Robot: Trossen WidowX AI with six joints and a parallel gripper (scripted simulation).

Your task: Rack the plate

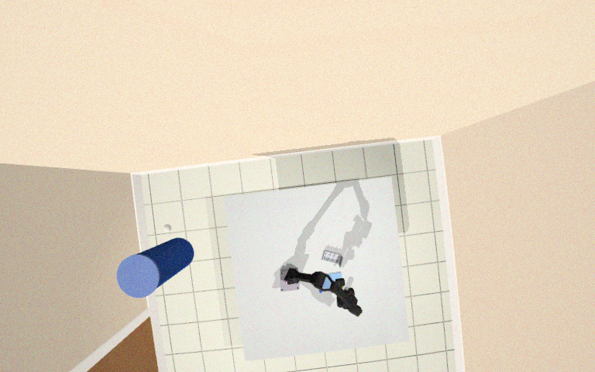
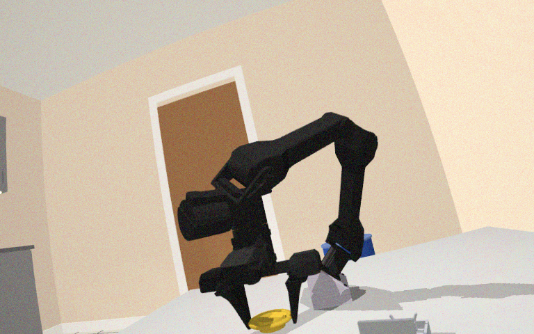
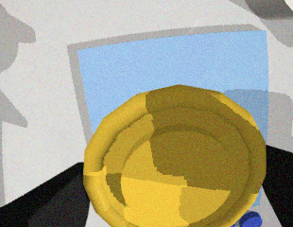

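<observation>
My gripper tip is now 18 cm to the right of the grey dish rack and 6 cm above it. Round my gripper tip: yellow plate: 1 cm above; then light blue mat: 3 cm behind, 1 cm to the right, 8 cm below; then white cup: 7 cm ahead, 9 cm to the right, 6 cm below.
</observation>
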